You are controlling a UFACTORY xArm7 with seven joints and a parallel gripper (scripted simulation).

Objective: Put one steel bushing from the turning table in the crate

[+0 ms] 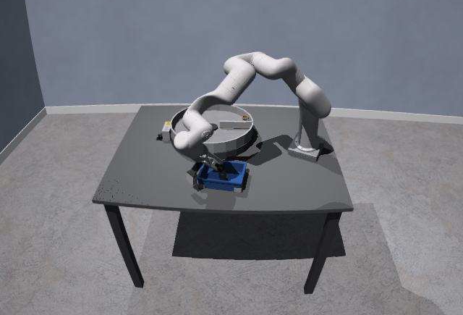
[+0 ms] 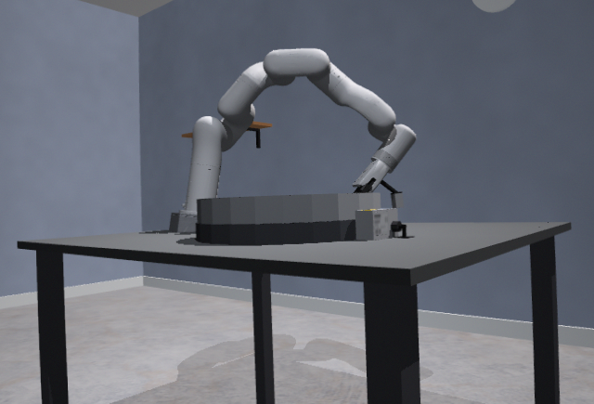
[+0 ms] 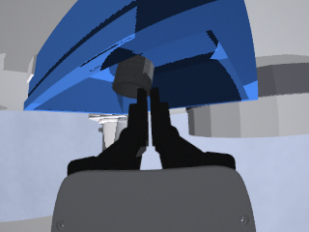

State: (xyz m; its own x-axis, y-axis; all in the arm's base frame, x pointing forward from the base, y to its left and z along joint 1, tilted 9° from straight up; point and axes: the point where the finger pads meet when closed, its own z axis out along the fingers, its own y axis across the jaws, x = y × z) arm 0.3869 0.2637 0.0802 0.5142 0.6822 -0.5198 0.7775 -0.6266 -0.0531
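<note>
My hand is 1 cm past the blue crate and 4 cm above it. The rest, counted from my hand: round turning table (10 cm ahead, 34 cm to the right, 1 cm below).
</note>
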